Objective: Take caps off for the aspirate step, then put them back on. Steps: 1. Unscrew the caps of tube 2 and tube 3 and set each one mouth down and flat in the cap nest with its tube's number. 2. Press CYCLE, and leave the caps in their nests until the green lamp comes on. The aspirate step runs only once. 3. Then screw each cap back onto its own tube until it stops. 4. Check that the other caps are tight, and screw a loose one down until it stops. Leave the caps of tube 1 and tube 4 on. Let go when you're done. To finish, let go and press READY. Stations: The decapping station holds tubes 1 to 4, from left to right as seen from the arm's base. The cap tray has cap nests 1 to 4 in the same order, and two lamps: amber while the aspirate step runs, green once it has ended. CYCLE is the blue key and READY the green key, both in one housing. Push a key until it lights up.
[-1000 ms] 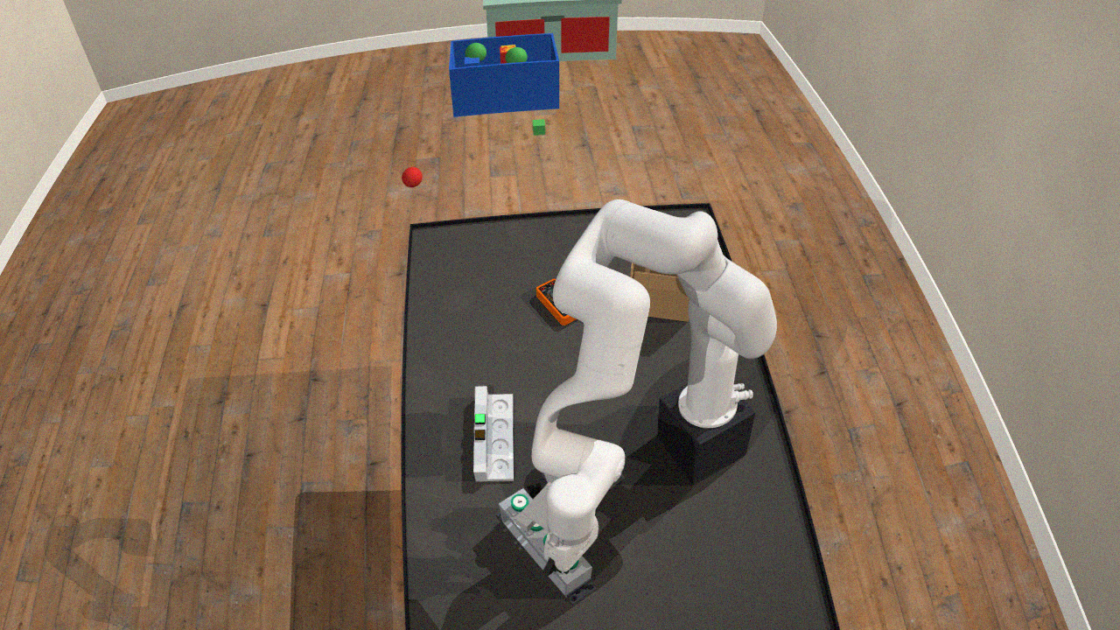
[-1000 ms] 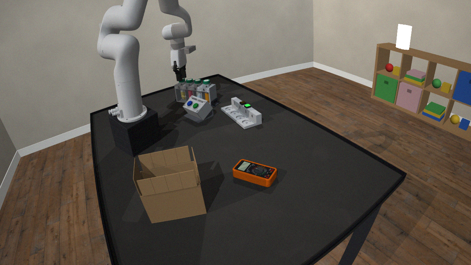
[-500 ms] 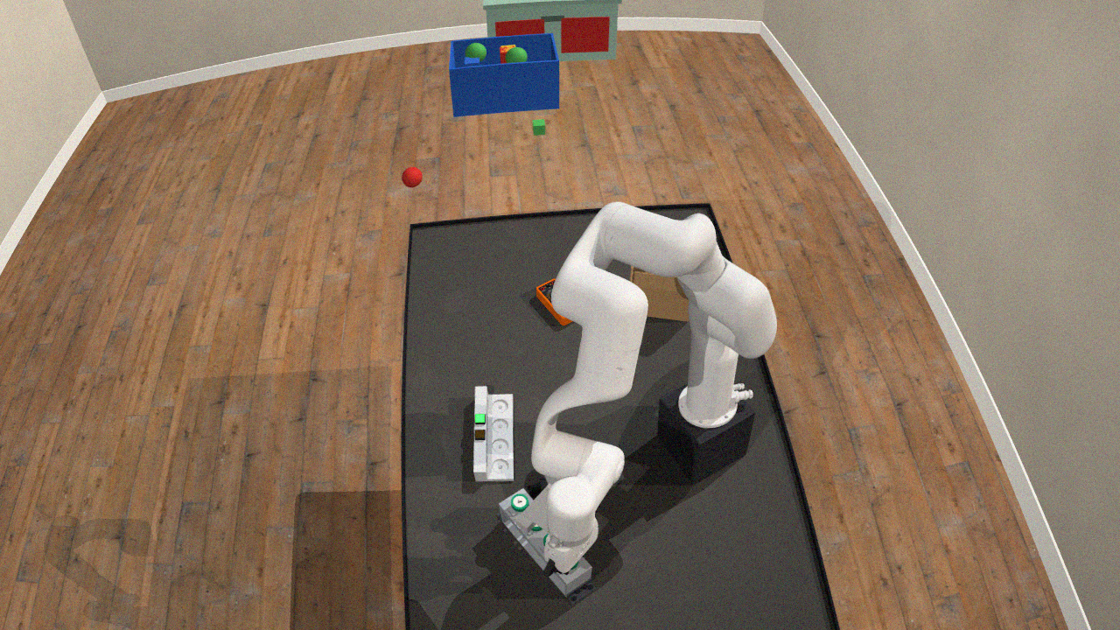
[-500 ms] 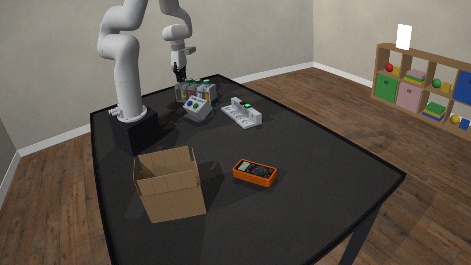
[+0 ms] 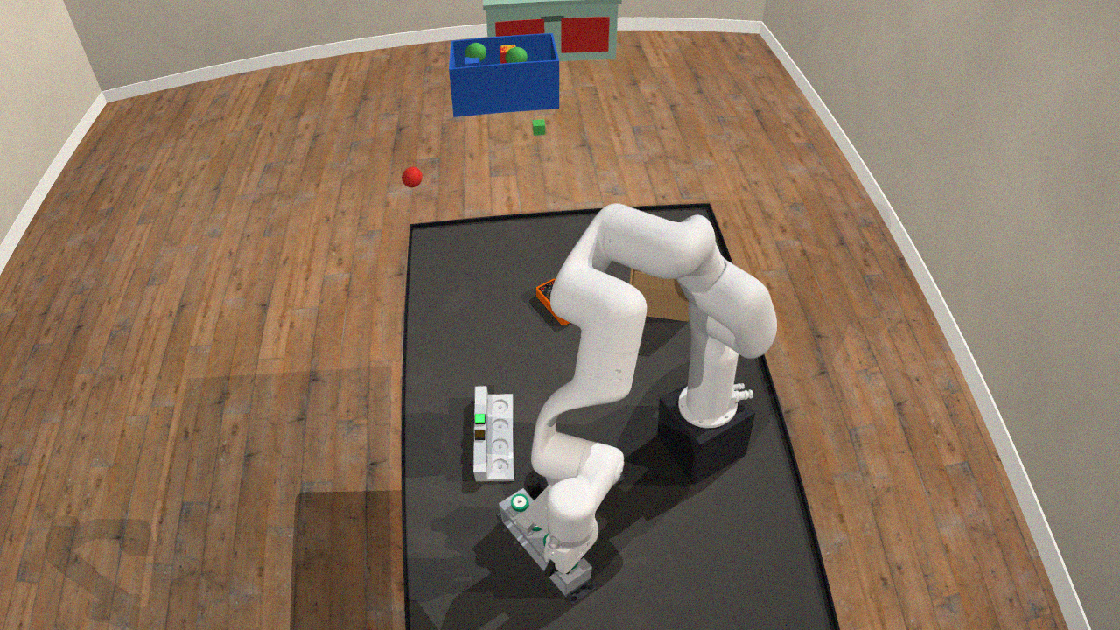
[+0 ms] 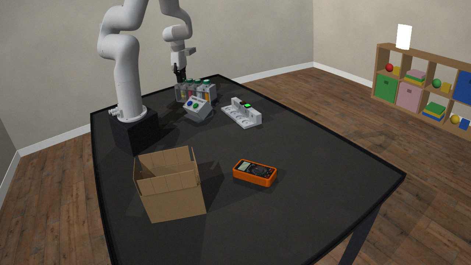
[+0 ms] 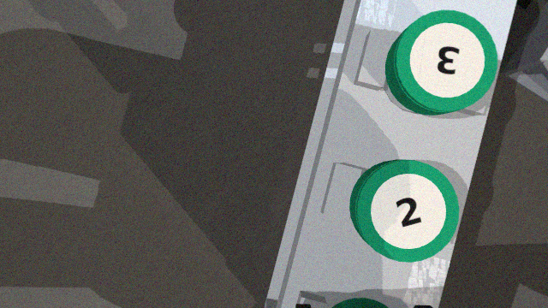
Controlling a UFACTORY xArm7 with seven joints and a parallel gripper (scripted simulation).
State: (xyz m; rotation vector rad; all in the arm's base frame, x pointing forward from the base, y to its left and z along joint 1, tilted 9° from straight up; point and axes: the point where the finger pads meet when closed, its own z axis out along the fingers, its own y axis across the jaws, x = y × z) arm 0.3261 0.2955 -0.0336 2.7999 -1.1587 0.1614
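Right now my hand is 130 mm to the left of the cap, 80 mm short of it and 10 mm above it. Also, from my hand: blue key: 210 mm to the right, 60 mm below, 50 mm behind; green key: 260 mm to the right, 60 mm below, 40 mm behind; key housing: 230 mm to the right, 80 mm below, 30 mm behind.
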